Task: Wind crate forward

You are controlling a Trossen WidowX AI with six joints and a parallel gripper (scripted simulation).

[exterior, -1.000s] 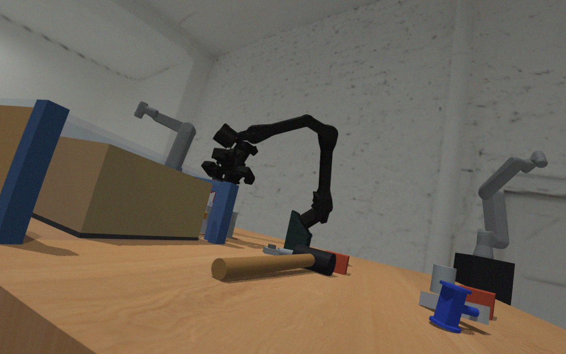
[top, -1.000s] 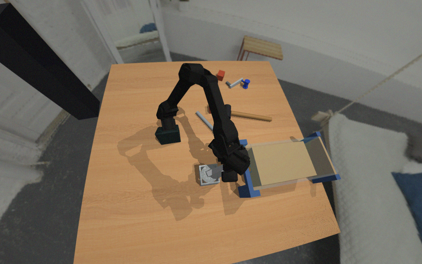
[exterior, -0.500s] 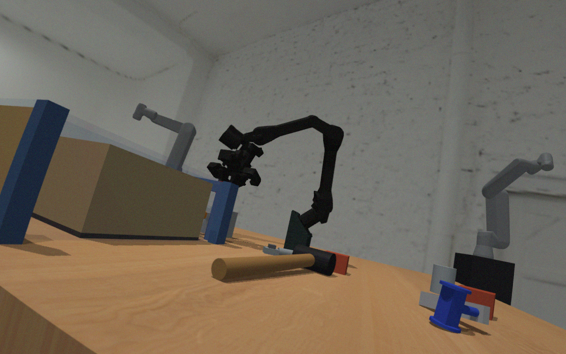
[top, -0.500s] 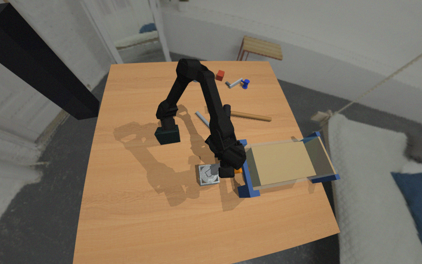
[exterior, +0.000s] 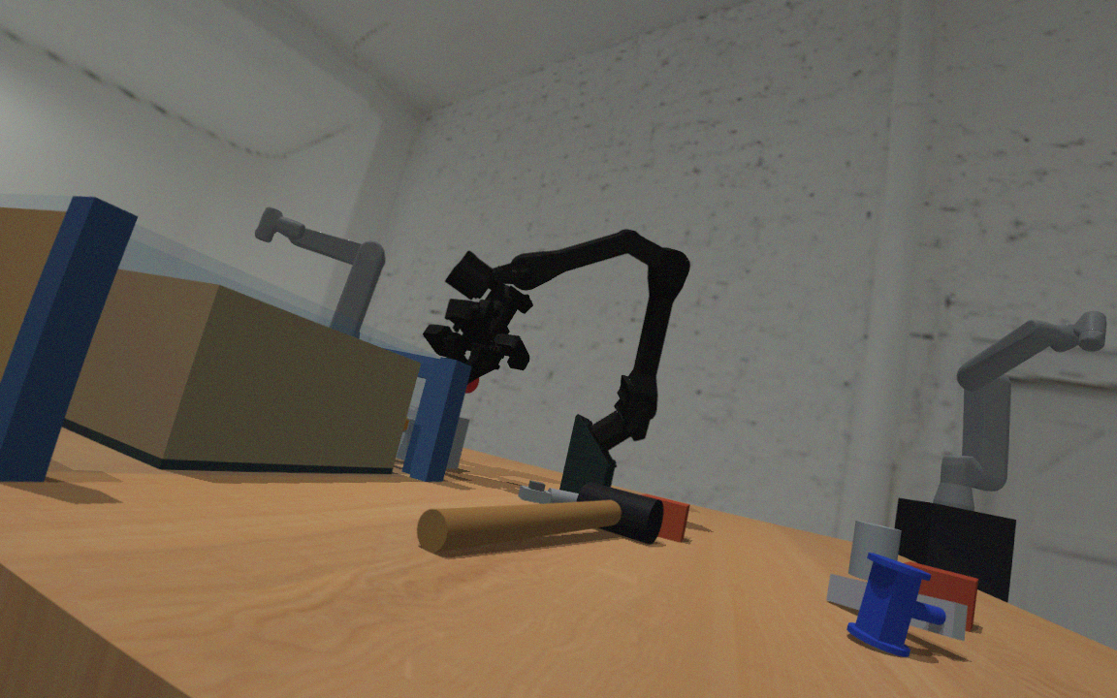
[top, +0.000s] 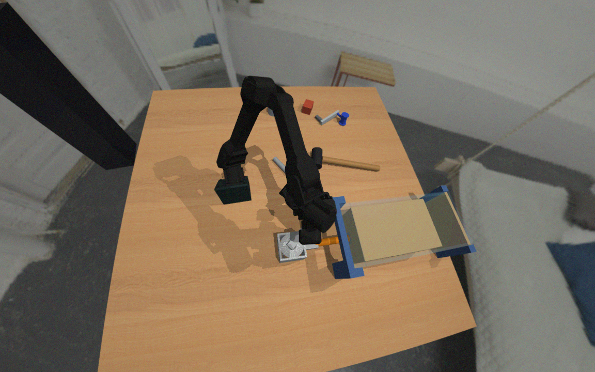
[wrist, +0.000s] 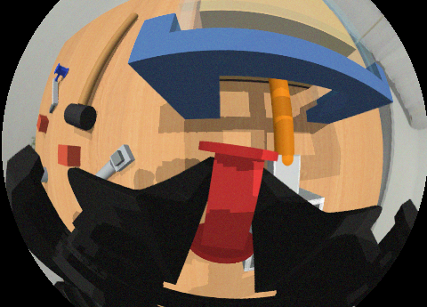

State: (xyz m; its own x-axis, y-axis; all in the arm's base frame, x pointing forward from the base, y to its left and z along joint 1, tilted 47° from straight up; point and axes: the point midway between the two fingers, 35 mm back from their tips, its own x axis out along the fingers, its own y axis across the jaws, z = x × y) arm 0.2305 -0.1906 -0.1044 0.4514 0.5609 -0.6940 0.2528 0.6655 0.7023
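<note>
The red-knobbed winch handle lies 50 mm behind my gripper tip, 20 mm to the right of it and 30 mm below it. From my gripper tip the other things lie so: winch: 110 mm behind, 60 mm to the right, 100 mm below; red knob: 20 mm behind; blue steel frame: 60 mm ahead, 70 mm to the right, 30 mm below.
</note>
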